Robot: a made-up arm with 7 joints.
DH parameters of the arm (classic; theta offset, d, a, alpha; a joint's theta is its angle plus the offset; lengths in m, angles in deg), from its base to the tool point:
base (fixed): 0 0 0 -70
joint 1: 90 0 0 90
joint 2: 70 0 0 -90
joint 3: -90 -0.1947 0.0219 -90
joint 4: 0 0 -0.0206 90
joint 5: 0 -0.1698 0 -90
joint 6: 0 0 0 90
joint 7: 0 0 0 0
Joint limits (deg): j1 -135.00..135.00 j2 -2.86..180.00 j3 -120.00..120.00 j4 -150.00..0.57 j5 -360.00..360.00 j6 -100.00..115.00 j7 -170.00..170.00
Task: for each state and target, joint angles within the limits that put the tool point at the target. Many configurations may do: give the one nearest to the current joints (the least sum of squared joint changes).
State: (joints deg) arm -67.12 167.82 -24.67 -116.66 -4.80 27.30 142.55
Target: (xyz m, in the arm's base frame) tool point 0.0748 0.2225 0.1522
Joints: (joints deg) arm -54.65 144.44 -59.49 -94.22 -4.80 27.30 142.55
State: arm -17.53 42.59 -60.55 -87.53 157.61 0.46 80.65
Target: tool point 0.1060 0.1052 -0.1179
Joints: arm -9.76 95.22 -60.78 -131.31 157.61 0.46 80.65
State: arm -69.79 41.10 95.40 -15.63 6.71 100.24 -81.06
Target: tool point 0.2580 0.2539 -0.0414
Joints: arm -65.82 45.28 96.40 -27.10 6.71 100.24 -81.06
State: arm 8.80 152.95 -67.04 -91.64 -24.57 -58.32 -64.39
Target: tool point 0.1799 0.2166 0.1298
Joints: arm 26.93 162.41 -41.04 -78.19 -24.57 -58.32 -64.39
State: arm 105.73 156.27 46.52 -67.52 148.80 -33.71 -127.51
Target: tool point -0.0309 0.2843 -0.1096
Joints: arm 130.01 119.11 21.25 -80.37 148.80 -33.71 -127.51
